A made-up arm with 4 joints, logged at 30 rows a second.
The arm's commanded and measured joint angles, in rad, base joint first. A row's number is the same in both.
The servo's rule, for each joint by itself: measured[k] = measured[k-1] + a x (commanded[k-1-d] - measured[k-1]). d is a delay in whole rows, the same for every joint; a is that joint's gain. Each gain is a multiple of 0.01, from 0.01 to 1. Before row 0 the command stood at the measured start. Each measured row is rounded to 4 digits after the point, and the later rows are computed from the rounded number. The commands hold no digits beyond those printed.
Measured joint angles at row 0:
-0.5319, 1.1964, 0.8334, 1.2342
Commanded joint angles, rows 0 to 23:
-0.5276, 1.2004, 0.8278, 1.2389
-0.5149, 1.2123, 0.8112, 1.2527
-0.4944, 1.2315, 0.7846, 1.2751
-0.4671, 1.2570, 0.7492, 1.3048
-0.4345, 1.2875, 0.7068, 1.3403
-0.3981, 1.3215, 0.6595, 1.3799
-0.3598, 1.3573, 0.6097, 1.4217
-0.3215, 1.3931, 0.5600, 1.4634
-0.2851, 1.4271, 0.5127, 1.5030
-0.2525, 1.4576, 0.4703, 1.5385
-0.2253, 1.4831, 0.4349, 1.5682
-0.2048, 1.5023, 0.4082, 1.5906
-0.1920, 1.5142, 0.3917, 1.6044
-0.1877, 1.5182, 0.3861, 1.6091
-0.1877, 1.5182, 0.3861, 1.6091
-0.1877, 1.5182, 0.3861, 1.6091
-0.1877, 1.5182, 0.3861, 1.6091
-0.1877, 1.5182, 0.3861, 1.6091
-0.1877, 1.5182, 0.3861, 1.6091
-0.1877, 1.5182, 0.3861, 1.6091
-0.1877, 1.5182, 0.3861, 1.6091
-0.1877, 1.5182, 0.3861, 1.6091
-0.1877, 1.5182, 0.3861, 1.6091
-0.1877, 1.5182, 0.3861, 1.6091
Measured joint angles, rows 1 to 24:
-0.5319, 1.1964, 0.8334, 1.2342
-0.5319, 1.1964, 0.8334, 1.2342
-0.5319, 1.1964, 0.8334, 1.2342
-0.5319, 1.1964, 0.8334, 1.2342
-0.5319, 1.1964, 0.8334, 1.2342
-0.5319, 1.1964, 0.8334, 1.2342
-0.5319, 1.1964, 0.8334, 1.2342
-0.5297, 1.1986, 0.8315, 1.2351
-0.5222, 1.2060, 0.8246, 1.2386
-0.5080, 1.2198, 0.8110, 1.2459
-0.4871, 1.2399, 0.7900, 1.2577
-0.4603, 1.2656, 0.7617, 1.2742
-0.4286, 1.2958, 0.7270, 1.2953
-0.3935, 1.3290, 0.6871, 1.3206
-0.3568, 1.3636, 0.6439, 1.3492
-0.3202, 1.3979, 0.5993, 1.3800
-0.2857, 1.4301, 0.5554, 1.4117
-0.2549, 1.4587, 0.5144, 1.4430
-0.2293, 1.4822, 0.4783, 1.4725
-0.2103, 1.4995, 0.4489, 1.4989
-0.1988, 1.5096, 0.4275, 1.5209
-0.1931, 1.5142, 0.4134, 1.5385
-0.1903, 1.5164, 0.4041, 1.5526
-0.1890, 1.5174, 0.3980, 1.5639
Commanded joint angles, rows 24 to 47:
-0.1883, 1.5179, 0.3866, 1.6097
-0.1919, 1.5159, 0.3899, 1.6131
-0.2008, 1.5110, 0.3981, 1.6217
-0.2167, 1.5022, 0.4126, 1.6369
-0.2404, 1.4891, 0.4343, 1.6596
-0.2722, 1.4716, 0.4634, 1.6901
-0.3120, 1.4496, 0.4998, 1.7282
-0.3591, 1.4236, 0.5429, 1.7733
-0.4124, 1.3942, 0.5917, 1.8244
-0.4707, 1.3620, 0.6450, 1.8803
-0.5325, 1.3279, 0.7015, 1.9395
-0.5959, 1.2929, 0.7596, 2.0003
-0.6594, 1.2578, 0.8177, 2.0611
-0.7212, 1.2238, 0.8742, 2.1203
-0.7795, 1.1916, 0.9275, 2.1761
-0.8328, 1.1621, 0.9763, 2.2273
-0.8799, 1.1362, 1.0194, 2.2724
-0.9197, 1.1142, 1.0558, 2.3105
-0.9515, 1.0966, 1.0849, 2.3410
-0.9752, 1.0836, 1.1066, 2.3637
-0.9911, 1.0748, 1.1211, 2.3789
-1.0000, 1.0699, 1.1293, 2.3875
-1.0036, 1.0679, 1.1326, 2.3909
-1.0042, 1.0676, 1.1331, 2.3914
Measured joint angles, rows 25 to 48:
-0.1883, 1.5178, 0.3940, 1.5729
-0.1880, 1.5180, 0.3913, 1.5801
-0.1878, 1.5181, 0.3895, 1.5859
-0.1877, 1.5182, 0.3883, 1.5905
-0.1877, 1.5182, 0.3876, 1.5942
-0.1877, 1.5182, 0.3871, 1.5972
-0.1877, 1.5182, 0.3868, 1.5996
-0.1880, 1.5180, 0.3867, 1.6016
-0.1900, 1.5169, 0.3878, 1.6039
-0.1955, 1.5137, 0.3913, 1.6075
-0.2063, 1.5075, 0.3985, 1.6134
-0.2237, 1.4976, 0.4107, 1.6226
-0.2484, 1.4836, 0.4286, 1.6361
-0.2808, 1.4652, 0.4528, 1.6545
-0.3207, 1.4427, 0.4834, 1.6783
-0.3675, 1.4165, 0.5202, 1.7075
-0.4201, 1.3871, 0.5626, 1.7421
-0.4774, 1.3551, 0.6098, 1.7816
-0.5378, 1.3215, 0.6607, 1.8253
-0.5998, 1.2871, 0.7141, 1.8725
-0.6617, 1.2529, 0.7685, 1.9221
-0.7218, 1.2198, 0.8226, 1.9729
-0.7784, 1.1886, 0.8749, 2.0238
-0.8302, 1.1603, 0.9240, 2.0735

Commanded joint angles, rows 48 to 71:
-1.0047, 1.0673, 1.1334, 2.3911
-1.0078, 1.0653, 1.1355, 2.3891
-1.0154, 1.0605, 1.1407, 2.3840
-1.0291, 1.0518, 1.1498, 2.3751
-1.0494, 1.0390, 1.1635, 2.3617
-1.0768, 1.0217, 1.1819, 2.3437
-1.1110, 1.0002, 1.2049, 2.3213
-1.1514, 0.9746, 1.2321, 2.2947
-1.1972, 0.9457, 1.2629, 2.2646
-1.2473, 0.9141, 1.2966, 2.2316
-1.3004, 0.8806, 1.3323, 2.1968
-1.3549, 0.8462, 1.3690, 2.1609
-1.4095, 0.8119, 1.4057, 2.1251
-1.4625, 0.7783, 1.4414, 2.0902
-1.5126, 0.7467, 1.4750, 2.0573
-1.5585, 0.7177, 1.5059, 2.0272
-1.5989, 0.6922, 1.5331, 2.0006
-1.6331, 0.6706, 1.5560, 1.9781
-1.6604, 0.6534, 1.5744, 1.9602
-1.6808, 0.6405, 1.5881, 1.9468
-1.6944, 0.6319, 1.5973, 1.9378
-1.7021, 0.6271, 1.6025, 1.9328
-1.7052, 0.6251, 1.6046, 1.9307
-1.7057, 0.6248, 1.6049, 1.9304
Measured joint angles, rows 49 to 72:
-0.8758, 1.1354, 0.9688, 2.1209
-0.9144, 1.1144, 1.0083, 2.1649
-0.9454, 1.0978, 1.0417, 2.2047
-0.9687, 1.0854, 1.0687, 2.2395
-0.9847, 1.0770, 1.0893, 2.2691
-0.9943, 1.0721, 1.1040, 2.2935
-0.9993, 1.0697, 1.1139, 2.3131
-1.0021, 1.0684, 1.1205, 2.3287
-1.0050, 1.0667, 1.1256, 2.3408
-1.0103, 1.0634, 1.1307, 2.3494
-1.0199, 1.0571, 1.1372, 2.3545
-1.0349, 1.0473, 1.1461, 2.3559
-1.0563, 1.0335, 1.1583, 2.3535
-1.0842, 1.0155, 1.1741, 2.3471
-1.1185, 0.9934, 1.1938, 2.3366
-1.1586, 0.9676, 1.2173, 2.3222
-1.2038, 0.9387, 1.2443, 2.3041
-1.2531, 0.9073, 1.2742, 2.2826
-1.3050, 0.8743, 1.3064, 2.2583
-1.3583, 0.8406, 1.3402, 2.2317
-1.4114, 0.8070, 1.3746, 2.2034
-1.4630, 0.7744, 1.4087, 2.1742
-1.5117, 0.7438, 1.4417, 2.1448
-1.5562, 0.7159, 1.4728, 2.1160

